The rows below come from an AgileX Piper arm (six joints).
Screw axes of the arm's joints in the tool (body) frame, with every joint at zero. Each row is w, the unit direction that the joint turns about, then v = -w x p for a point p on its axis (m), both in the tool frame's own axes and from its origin. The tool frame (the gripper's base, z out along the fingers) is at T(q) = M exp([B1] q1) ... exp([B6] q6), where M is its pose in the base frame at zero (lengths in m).
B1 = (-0.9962, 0, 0.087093, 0, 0.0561, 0)
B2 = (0, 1, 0, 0.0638, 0, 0.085)
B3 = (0, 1, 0, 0.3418, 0, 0.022)
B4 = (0, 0, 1, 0, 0, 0)
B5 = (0, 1, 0, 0.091, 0, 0)
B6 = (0, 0, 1, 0, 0, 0)
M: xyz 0.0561 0 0.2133 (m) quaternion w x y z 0.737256 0 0.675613 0
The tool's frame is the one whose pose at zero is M.
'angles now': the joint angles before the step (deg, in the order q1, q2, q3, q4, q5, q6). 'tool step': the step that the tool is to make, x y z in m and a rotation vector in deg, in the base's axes. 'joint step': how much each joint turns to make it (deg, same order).
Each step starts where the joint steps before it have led.
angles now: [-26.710 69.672 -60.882 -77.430 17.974 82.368]
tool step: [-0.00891 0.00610 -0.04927 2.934 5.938 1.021]
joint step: [-0.020 -1.488 10.094 -5.925 -1.341 6.000]
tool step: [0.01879 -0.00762 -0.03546 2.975 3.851 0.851]
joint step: [-0.002 5.879 1.950 -9.860 -1.174 10.931]
